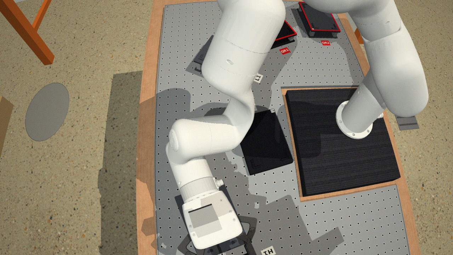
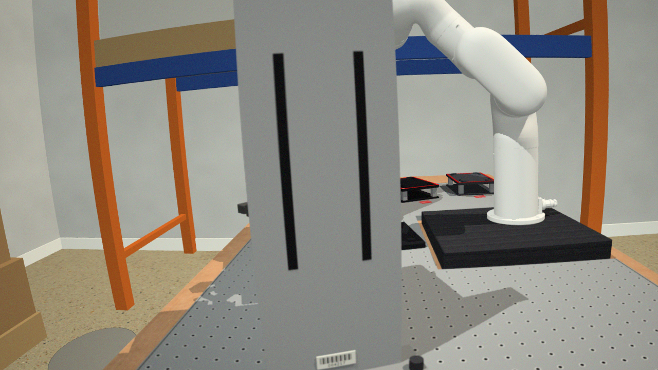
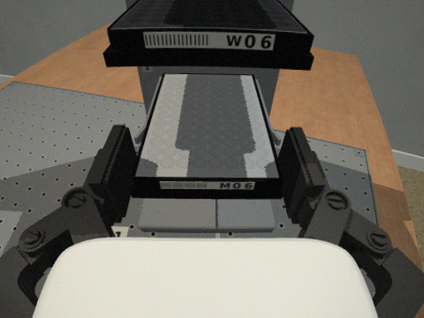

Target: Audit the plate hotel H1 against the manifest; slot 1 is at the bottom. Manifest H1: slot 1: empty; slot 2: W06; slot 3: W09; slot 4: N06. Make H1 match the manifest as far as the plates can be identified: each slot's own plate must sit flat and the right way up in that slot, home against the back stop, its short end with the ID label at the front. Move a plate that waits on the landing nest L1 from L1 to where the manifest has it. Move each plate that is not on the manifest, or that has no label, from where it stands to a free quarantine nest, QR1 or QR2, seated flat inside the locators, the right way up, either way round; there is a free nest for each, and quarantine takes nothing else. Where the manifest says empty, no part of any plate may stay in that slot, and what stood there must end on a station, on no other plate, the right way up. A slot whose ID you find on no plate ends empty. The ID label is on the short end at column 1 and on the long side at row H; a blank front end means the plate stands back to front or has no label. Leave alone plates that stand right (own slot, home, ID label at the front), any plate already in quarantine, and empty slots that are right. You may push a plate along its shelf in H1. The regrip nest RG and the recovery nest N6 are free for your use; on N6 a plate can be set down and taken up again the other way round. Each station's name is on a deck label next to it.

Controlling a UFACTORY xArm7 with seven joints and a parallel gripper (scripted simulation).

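Right now the white well plate is 5 cm to the left of my hand, 2 cm below it and 1 cm behind it. The rest, counted from my hand: H1 deck label (14 cm below, 10 cm behind); plate hotel H1 (15 cm to the left, 6 cm above, 3 cm behind); regrip nest RG (11 cm to the right, 8 cm below, 2 cm ahead).
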